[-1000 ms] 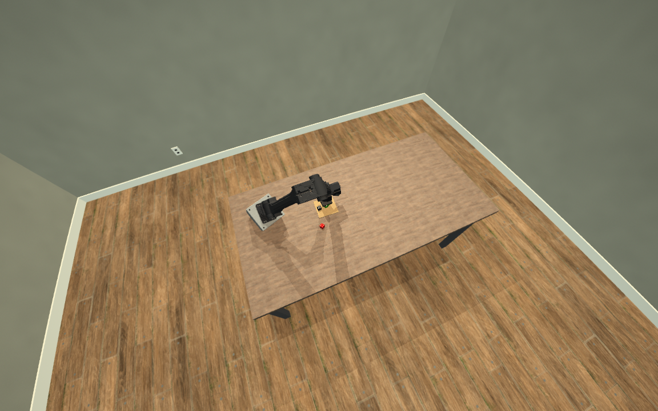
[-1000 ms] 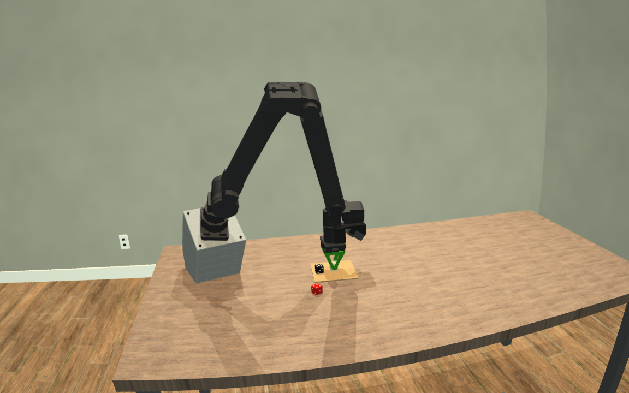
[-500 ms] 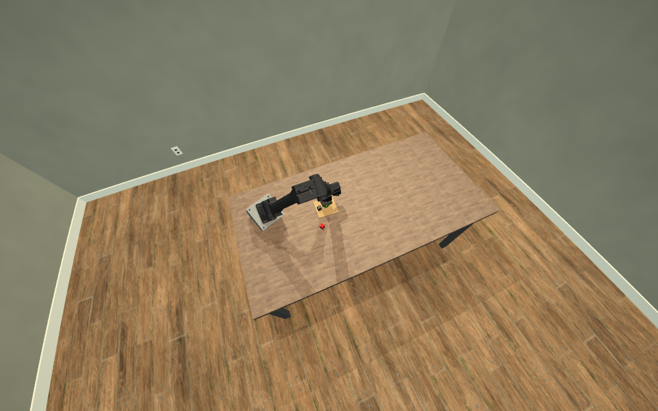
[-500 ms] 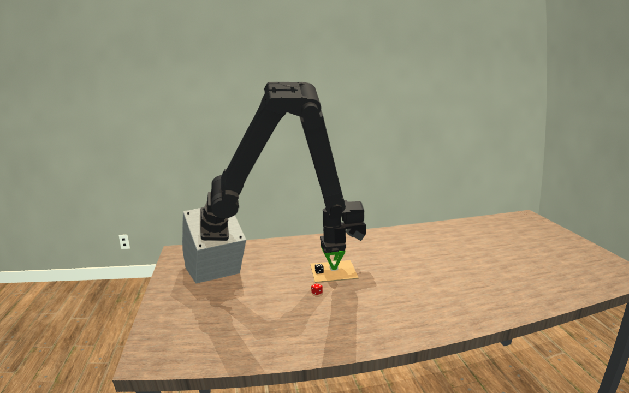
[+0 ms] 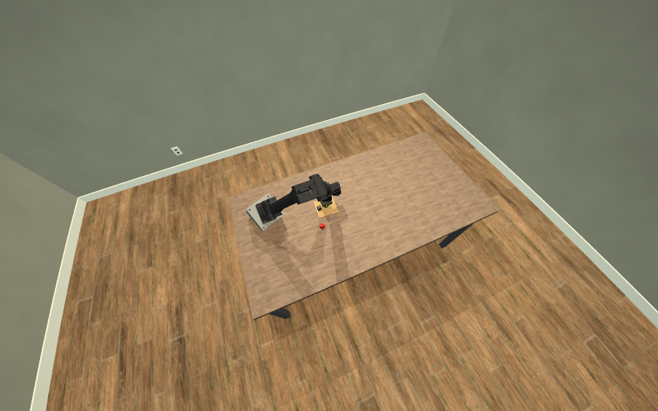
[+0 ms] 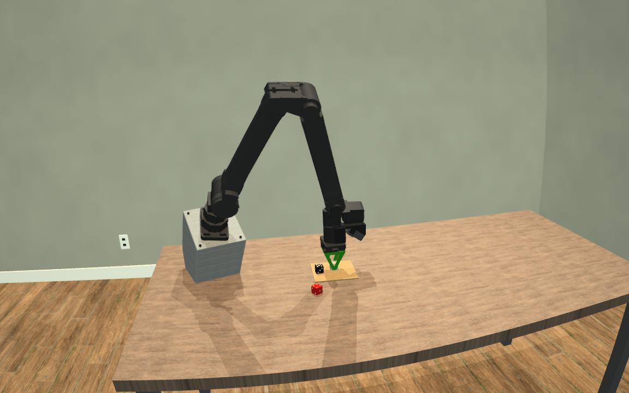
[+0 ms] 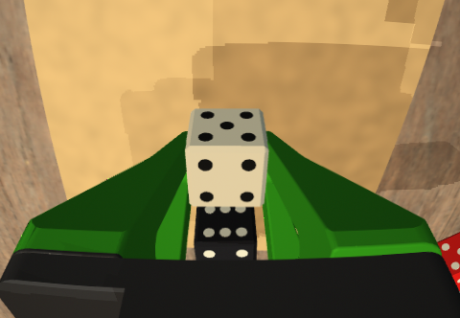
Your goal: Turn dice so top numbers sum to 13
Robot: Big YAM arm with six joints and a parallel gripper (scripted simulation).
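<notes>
My hand is right at the white die. From my hand the other things lie so: tan mat: 20 mm below; then black die: 50 mm behind, 10 mm to the left; then red die: 120 mm to the right, 100 mm behind, 10 mm below.
</notes>
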